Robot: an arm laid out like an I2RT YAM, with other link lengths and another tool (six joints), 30 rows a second.
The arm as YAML. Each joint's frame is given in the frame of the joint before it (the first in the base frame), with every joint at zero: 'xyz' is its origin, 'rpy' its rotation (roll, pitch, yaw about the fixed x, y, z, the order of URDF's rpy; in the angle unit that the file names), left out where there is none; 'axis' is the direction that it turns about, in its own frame. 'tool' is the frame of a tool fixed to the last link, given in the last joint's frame.
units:
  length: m
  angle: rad
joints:
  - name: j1
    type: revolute
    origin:
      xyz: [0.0, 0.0, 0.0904]
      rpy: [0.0, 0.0, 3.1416]
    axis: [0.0, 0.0, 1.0]
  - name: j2
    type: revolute
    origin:
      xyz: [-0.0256, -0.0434, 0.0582]
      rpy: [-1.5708, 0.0, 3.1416]
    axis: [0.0, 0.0, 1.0]
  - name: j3
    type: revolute
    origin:
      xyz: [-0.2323, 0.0, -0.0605]
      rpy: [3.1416, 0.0, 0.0]
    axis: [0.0, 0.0, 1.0]
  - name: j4
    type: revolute
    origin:
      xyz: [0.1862, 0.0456, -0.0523]
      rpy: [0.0, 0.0, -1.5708]
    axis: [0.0, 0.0, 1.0]
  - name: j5
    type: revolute
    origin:
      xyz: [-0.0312, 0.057, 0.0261]
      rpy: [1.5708, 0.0, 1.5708]
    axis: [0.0, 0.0, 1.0]
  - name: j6
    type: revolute
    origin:
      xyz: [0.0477, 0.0, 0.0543]
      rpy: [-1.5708, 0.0, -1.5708]
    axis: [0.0, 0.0, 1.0]
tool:
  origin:
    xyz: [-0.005, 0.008, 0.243]
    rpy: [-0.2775, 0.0, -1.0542]
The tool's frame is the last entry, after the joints.
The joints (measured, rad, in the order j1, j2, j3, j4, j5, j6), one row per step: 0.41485 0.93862 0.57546 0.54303 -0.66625 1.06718; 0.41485 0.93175 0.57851 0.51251 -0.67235 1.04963; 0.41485 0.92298 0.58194 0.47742 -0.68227 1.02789; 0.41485 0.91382 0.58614 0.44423 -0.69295 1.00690; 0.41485 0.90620 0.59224 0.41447 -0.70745 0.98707; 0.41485 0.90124 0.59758 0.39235 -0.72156 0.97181; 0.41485 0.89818 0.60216 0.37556 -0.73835 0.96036; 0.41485 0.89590 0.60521 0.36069 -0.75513 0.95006; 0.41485 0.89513 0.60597 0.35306 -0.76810 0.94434; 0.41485 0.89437 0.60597 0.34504 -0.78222 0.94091; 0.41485 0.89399 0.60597 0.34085 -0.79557 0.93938; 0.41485 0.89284 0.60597 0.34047 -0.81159 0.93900; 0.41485 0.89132 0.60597 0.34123 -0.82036 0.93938
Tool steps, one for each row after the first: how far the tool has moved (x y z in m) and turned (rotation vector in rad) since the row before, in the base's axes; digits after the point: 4 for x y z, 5 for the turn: -0.0020 0.0007 -0.0051 -0.01727 0.00300 0.00369; -0.0034 0.0010 -0.0056 -0.02041 0.00114 0.00732; -0.0038 0.0010 -0.0045 -0.01858 -0.00107 0.00855; -0.0047 0.0016 -0.0032 -0.01655 -0.00372 0.01277; -0.0043 0.0016 -0.0022 -0.01246 -0.00350 0.01296; -0.0048 0.0020 -0.0017 -0.00968 -0.00261 0.01601; -0.0048 0.0019 -0.0021 -0.00907 -0.00122 0.01617; -0.0036 0.0015 -0.0016 -0.00544 -0.00004 0.01266; -0.0039 0.0016 -0.0021 -0.00498 0.00312 0.01395; -0.0037 0.0015 -0.0011 -0.00275 0.00176 0.01327; -0.0045 0.0017 0.0001 -0.00060 -0.00140 0.01598; -0.0026 0.0008 0.0006 0.00061 -0.00192 0.00877
